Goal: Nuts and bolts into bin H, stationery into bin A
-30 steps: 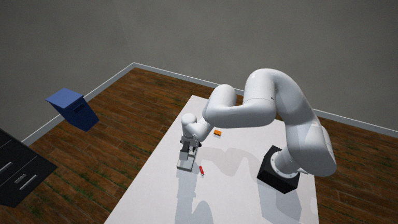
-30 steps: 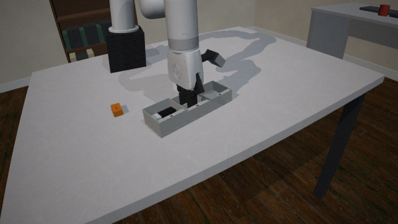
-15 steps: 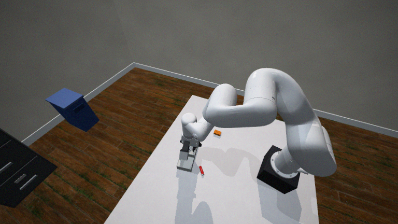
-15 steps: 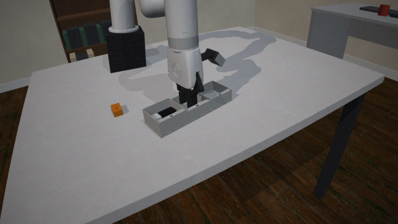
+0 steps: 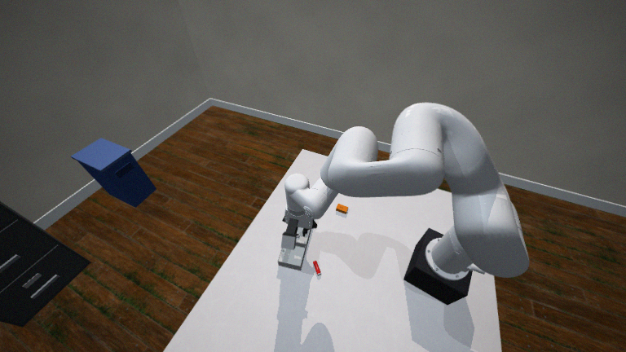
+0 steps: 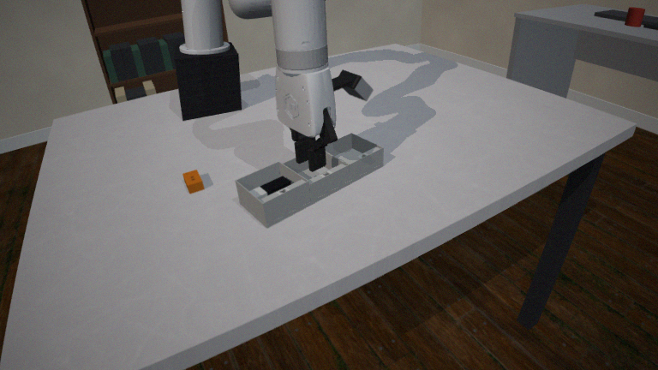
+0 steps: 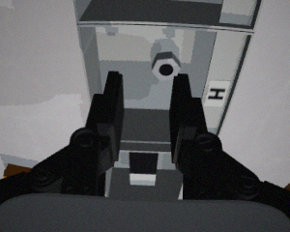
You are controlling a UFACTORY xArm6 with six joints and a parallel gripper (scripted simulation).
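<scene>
My hand is 3 cm above the grey three-compartment bin row and 1 cm short of it. Round my hand: hex nut (5 cm below, 1 cm ahead); then black block (9 cm to the right, 3 cm below, 1 cm ahead); then red cylindrical marker (10 cm behind, 9 cm to the left, 5 cm below).
</scene>
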